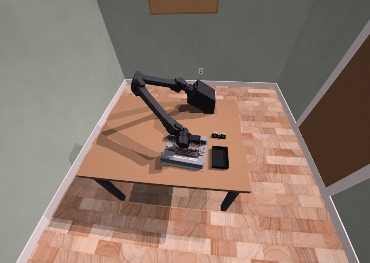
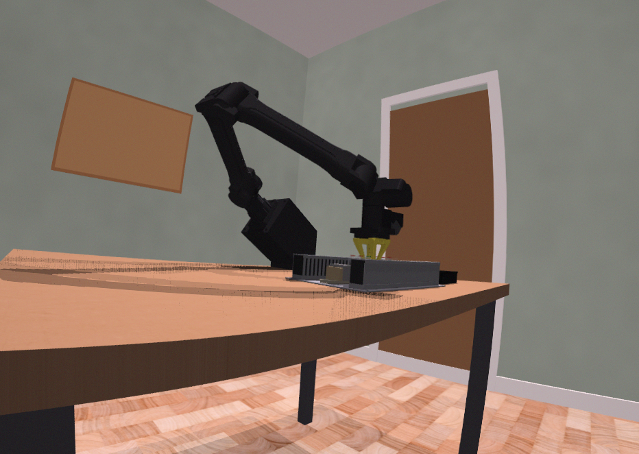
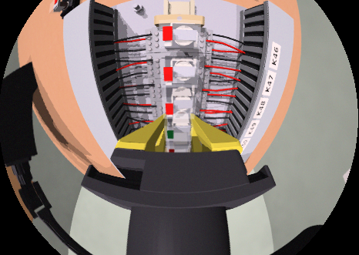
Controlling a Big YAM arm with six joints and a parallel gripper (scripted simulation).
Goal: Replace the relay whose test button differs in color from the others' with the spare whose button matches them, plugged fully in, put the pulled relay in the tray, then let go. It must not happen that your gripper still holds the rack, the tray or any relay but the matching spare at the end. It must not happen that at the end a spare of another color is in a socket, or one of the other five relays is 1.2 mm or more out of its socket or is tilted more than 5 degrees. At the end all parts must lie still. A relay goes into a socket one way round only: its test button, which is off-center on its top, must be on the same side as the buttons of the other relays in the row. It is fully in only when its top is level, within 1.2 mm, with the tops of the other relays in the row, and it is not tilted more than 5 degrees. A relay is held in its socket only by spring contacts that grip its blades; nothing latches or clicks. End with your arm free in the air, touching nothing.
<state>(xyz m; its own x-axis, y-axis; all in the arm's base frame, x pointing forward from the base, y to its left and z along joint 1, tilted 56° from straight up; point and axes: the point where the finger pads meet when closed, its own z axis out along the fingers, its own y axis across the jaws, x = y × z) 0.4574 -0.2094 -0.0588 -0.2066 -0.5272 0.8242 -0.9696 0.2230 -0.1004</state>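
My hand is 50 mm above the grey relay panel and 10 mm to the left of it. Also, from my hand: black tray (250 mm to the left, 70 mm ahead, 30 mm below).
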